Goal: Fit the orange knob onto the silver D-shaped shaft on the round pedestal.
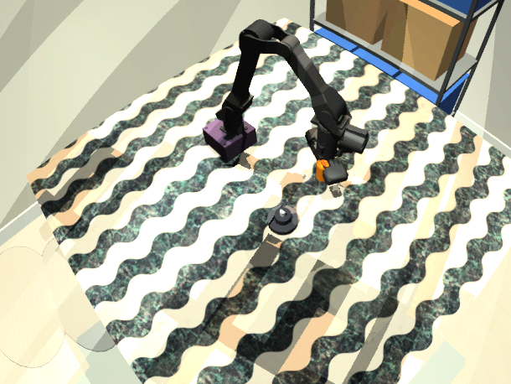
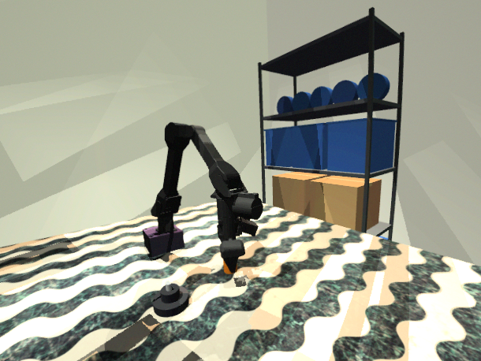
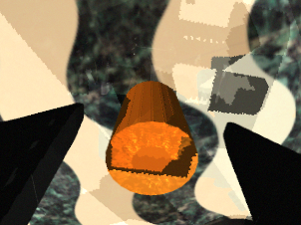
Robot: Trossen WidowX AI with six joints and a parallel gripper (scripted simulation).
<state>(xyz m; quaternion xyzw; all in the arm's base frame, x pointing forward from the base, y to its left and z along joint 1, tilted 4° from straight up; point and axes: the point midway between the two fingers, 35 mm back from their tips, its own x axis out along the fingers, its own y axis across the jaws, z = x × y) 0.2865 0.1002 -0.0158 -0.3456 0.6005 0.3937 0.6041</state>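
The orange knob is 2 cm above my gripper tip. Round my gripper tip: round grey pedestal 3 cm ahead, 19 cm to the right, 1 cm above.
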